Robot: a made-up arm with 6 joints. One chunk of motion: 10 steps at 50 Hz.
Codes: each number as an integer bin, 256 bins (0 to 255) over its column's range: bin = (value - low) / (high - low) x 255, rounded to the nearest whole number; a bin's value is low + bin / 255 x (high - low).
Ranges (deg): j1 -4..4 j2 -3..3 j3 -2..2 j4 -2..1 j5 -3..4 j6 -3..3
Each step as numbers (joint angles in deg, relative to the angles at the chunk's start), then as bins.
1 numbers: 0.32 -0.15 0.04 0.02 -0.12 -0.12
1 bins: 138 121 130 172 105 122
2 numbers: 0.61 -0.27 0.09 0.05 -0.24 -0.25
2 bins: 147 116 133 174 101 117
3 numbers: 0.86 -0.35 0.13 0.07 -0.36 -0.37
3 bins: 155 113 136 176 96 112
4 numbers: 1.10 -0.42 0.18 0.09 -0.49 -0.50
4 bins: 163 110 139 178 91 106
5 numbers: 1.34 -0.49 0.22 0.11 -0.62 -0.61
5 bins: 170 107 142 179 87 102
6 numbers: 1.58 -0.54 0.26 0.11 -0.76 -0.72
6 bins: 178 105 144 179 82 97
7 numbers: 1.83 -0.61 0.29 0.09 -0.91 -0.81
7 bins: 186 102 146 178 76 93
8 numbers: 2.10 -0.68 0.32 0.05 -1.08 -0.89
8 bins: 194 99 148 174 70 90
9 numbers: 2.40 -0.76 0.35 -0.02 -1.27 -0.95
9 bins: 204 95 150 168 63 87
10 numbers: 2.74 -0.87 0.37 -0.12 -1.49 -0.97
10 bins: 215 91 151 160 55 86
